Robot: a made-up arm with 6 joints.
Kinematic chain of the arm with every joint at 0, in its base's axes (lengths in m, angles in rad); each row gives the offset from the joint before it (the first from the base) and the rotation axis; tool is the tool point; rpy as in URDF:
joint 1: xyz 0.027 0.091 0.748 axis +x
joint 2: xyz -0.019 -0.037 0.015 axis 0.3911 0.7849 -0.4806
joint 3: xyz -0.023 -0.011 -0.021 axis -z
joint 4: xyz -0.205 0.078 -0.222 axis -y
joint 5: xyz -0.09 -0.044 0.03 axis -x
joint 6: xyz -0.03 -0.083 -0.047 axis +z
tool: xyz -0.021 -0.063 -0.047 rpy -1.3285 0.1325 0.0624
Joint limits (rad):
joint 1: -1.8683..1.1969
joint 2: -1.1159..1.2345
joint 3: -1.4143..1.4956
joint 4: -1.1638..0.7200
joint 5: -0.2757..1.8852
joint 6: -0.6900..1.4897
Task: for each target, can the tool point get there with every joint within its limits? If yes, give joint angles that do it. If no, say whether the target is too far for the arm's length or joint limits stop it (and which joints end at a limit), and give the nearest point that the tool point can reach.
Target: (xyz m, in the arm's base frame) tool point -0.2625 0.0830 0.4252
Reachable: yes | joints -0.9612 0.3855 1.2405 0.5690 0.2287 0.5636
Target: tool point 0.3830 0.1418 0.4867
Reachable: no: joint limits stop it (at a limit: joint 1, joint 3, joint 4, joint 5) | nearest point 0.3558 0.0943 0.4525 | short by 0.065 m
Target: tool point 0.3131 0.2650 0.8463
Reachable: no: joint limits stop it (at a limit: joint 1, joint 2, joint 3, joint 4) | nearest point 0.2332 0.2534 0.9058 | short by 0.100 m
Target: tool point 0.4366 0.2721 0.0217
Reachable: no: too far | nearest point 0.2585 0.1836 0.2636 | short by 0.313 m
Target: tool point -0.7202 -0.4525 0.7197
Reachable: no: too far | nearest point -0.4225 -0.2379 0.7309 | short by 0.367 m
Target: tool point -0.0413 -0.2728 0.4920
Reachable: yes | joints 0.1273 -0.5288 -0.4804 -0.0875 0.4222 0.6626
